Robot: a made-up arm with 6 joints. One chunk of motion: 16 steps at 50 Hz.
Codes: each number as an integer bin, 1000 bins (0 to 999) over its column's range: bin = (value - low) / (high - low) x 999, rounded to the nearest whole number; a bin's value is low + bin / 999 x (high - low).
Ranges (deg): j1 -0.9..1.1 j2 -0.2..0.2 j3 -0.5..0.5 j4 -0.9..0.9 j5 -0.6..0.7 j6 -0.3..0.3
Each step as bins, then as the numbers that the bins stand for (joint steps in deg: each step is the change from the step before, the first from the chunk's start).
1 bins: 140 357 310 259 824 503
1 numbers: -0.620 -0.057 -0.190 -0.433 0.472 0.002
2 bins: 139 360 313 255 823 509
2 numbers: -0.622 -0.056 -0.187 -0.441 0.471 0.006
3 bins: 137 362 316 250 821 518
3 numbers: -0.626 -0.055 -0.184 -0.450 0.468 0.011
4 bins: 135 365 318 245 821 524
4 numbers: -0.630 -0.054 -0.182 -0.459 0.468 0.015
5 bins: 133 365 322 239 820 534
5 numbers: -0.634 -0.054 -0.178 -0.469 0.467 0.021
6 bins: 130 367 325 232 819 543
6 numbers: -0.640 -0.053 -0.175 -0.482 0.466 0.026
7 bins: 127 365 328 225 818 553
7 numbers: -0.646 -0.054 -0.172 -0.495 0.464 0.032
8 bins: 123 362 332 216 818 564
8 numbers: -0.654 -0.055 -0.168 -0.511 0.464 0.039
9 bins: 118 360 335 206 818 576
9 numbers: -0.664 -0.056 -0.165 -0.529 0.464 0.046
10 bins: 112 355 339 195 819 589
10 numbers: -0.676 -0.058 -0.161 -0.549 0.466 0.054
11 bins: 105 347 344 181 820 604
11 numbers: -0.690 -0.061 -0.156 -0.574 0.467 0.063
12 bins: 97 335 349 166 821 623
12 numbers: -0.706 -0.066 -0.151 -0.601 0.468 0.074
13 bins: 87 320 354 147 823 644
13 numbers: -0.726 -0.072 -0.146 -0.635 0.471 0.087
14 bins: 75 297 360 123 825 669
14 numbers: -0.750 -0.081 -0.140 -0.678 0.474 0.102
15 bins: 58 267 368 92 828 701
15 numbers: -0.784 -0.093 -0.132 -0.734 0.477 0.121
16 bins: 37 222 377 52 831 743
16 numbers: -0.826 -0.111 -0.123 -0.806 0.481 0.146
